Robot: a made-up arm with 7 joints. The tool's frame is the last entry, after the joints. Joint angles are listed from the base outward. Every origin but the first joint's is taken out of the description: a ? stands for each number. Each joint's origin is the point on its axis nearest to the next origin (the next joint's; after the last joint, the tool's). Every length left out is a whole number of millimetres.
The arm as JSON. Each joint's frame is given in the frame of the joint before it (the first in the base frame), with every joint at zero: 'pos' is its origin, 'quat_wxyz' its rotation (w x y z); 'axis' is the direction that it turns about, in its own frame. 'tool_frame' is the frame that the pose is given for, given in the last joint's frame.
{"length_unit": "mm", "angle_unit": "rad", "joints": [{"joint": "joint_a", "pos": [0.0, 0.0, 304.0], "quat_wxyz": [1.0, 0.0, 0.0, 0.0], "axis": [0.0, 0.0, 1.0]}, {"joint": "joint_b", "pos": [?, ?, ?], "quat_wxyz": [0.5, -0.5, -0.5, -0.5], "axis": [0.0, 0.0, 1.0]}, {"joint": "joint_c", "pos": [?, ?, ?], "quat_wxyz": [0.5, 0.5, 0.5, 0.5], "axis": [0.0, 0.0, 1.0]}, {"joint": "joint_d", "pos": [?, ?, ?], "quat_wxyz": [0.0, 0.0, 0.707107, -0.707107], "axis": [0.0, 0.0, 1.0]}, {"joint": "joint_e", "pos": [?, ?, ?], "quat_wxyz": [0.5, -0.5, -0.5, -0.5], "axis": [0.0, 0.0, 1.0]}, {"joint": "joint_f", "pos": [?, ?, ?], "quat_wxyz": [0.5, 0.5, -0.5, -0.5], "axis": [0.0, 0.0, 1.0]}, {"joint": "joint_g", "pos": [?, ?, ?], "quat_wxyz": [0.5, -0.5, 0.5, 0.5], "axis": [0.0, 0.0, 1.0]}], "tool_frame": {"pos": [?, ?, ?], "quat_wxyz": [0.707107, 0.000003, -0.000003, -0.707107]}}
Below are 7 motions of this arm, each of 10 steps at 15 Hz.
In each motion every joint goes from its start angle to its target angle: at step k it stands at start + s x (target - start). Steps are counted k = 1, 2, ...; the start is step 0. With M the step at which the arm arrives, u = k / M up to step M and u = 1 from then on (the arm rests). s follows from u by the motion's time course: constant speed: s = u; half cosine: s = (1 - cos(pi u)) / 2; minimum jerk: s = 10 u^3 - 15 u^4 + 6 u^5.
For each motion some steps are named. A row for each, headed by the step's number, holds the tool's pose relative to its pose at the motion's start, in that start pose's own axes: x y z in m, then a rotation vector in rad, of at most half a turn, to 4 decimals.
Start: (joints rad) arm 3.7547 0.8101 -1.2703 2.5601 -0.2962 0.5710 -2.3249
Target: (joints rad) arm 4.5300 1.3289 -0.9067 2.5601 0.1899 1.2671 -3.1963
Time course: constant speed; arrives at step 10
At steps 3, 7, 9, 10:
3: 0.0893 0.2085 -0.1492 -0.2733 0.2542 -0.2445
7: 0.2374 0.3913 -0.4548 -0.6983 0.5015 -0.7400
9: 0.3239 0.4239 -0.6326 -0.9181 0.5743 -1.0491
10: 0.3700 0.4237 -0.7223 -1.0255 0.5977 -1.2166

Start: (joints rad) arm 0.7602 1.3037 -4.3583 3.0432 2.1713 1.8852 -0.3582
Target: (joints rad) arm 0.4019 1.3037 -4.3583 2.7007 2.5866 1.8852 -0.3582
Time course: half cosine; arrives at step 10
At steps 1, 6, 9, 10:
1: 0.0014 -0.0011 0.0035 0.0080 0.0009 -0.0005
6: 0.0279 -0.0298 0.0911 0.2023 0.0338 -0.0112
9: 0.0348 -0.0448 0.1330 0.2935 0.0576 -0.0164
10: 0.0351 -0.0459 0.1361 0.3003 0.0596 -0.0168

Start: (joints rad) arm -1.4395 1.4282 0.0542 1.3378 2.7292 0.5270 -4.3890
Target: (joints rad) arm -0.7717 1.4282 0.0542 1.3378 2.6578 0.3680 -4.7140
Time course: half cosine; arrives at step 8
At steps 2, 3, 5, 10:
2: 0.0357 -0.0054 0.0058 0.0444 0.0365 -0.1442
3: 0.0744 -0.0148 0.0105 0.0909 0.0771 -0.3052
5: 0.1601 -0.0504 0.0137 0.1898 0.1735 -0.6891
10: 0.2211 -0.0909 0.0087 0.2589 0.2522 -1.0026

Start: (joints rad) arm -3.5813 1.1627 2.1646 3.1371 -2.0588 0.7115 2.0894
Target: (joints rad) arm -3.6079 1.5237 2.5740 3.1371 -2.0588 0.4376 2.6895
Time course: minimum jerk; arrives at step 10
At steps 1, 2, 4, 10:
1: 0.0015 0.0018 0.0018 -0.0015 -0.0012 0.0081
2: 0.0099 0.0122 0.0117 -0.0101 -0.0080 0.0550
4: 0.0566 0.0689 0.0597 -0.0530 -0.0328 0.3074
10: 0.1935 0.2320 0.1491 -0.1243 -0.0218 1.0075

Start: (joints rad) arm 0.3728 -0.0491 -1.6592 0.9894 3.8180 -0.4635 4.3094
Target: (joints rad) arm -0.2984 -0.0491 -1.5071 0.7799 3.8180 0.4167 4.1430
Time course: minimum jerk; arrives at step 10
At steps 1, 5, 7, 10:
1: 0.0026 -0.0007 0.0004 0.0071 0.0056 0.0025
5: 0.1623 -0.0223 0.0011 0.3750 0.3730 0.1229
7: 0.2738 -0.0140 -0.0252 0.5777 0.6743 0.1813
10: 0.3250 -0.0019 -0.0450 0.6589 0.8326 0.2025

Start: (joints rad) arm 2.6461 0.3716 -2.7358 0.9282 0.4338 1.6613 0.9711
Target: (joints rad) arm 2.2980 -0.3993 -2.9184 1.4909 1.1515 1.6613 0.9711
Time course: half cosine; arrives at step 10
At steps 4, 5, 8, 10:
4: 0.1005 -0.0281 -0.0576 0.2382 -0.3356 0.0972
5: 0.1573 -0.0312 -0.0801 0.3568 -0.4731 0.1479
8: 0.3305 -0.0045 -0.1174 0.6974 -0.7879 0.2931
10: 0.3743 0.0097 -0.1201 0.7832 -0.8517 0.3288

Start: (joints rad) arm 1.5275 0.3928 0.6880 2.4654 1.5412 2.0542 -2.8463
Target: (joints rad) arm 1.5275 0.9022 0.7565 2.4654 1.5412 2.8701 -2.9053
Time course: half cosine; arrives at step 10
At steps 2, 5, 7, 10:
2: -0.0013 -0.0286 -0.0198 -0.0215 0.0680 0.0151
5: 0.0077 -0.1543 -0.0973 -0.1331 0.3551 0.0410
7: 0.0276 -0.2501 -0.1470 -0.2295 0.5580 0.0196
10: 0.0475 -0.3196 -0.1781 -0.3018 0.6951 -0.0161

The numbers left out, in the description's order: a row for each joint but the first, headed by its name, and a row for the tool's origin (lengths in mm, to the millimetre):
joint_b: 0.0 0.0 0.0
joint_c: 347.0 0.0 0.0
joint_d: 33.0 0.0 0.0
joint_e: -111.0 488.0 0.0
joint_f: 0.0 0.0 0.0
joint_g: 81.0 103.0 0.0
tool: 0.0 0.0 0.0

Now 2 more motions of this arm.
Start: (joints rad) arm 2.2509 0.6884 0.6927 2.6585 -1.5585 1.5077 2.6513
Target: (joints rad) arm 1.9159 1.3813 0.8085 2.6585 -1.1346 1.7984 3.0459
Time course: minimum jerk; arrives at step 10
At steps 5, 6, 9, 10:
5: -0.0146 0.2156 0.2894 -0.4712 0.3189 0.0507
6: 0.0105 0.3063 0.3793 -0.6375 0.4630 0.0797
9: 0.0807 0.4683 0.5002 -0.9095 0.7329 0.1326
10: 0.0830 0.4728 0.5029 -0.9169 0.7408 0.1341

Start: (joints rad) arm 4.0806 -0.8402 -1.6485 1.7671 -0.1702 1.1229 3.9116
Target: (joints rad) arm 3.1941 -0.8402 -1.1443 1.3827 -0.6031 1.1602 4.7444
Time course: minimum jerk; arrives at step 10
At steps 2, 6, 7, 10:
2: -0.0003 -0.0108 -0.0169 0.0085 -0.0265 0.0454
6: 0.0425 -0.1142 -0.1822 0.0642 -0.3800 0.5239
7: 0.0631 -0.1354 -0.2156 0.0666 -0.4870 0.6393
10: 0.0878 -0.1558 -0.2464 0.0636 -0.6086 0.7594

